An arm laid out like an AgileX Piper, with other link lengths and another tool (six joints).
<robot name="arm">
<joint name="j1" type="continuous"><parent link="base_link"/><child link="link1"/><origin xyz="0 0 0.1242" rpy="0 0 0"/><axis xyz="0 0 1"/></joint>
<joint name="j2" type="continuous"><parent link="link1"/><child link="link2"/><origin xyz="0 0 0" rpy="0 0 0"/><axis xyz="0 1 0"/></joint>
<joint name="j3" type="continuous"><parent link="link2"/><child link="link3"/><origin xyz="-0.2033 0 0.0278" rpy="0 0 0"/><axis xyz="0 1 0"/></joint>
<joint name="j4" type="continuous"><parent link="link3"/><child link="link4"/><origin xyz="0.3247 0 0.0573" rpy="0 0 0"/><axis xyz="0.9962 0 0.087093"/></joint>
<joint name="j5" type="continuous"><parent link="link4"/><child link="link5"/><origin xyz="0 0 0" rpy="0 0 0"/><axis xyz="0 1 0"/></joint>
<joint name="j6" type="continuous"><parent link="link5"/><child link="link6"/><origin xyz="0.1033 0 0.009" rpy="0 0 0"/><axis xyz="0.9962 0 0.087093"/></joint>
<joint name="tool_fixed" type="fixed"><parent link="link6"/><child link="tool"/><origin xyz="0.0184 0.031 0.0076" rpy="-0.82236 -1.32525 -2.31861"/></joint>
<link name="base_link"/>
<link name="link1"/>
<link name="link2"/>
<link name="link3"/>
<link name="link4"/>
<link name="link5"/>
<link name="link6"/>
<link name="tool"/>
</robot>
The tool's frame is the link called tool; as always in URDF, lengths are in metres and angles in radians. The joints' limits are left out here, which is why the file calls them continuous.
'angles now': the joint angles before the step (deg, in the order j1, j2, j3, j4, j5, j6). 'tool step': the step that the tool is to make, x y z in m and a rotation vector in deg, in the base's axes. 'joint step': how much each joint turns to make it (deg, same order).
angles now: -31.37 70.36 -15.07 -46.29 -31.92 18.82
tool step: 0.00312 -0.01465 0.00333 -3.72 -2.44 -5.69
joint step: 0.00 0.25 0.00 13.86 -0.08 -12.58
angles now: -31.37 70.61 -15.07 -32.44 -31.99 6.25
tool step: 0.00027 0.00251 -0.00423 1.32 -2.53 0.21
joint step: 0.00 2.90 0.00 2.11 -4.81 -0.93
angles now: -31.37 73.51 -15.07 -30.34 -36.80 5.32
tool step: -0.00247 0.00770 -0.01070 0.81 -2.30 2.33
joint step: -0.01 4.82 0.00 -0.01 -6.95 -1.13
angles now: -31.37 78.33 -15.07 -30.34 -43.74 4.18
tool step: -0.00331 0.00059 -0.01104 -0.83 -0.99 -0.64
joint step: 0.00 4.10 0.00 3.37 -4.50 -4.18
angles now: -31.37 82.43 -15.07 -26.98 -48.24 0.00
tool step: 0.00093 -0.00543 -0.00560 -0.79 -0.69 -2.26
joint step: 0.00 3.10 -0.90 4.04 -2.36 -3.32
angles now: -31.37 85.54 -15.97 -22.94 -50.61 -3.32
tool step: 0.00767 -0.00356 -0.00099 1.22 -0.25 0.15
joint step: 0.00 2.84 -2.58 -0.53 -0.30 1.41
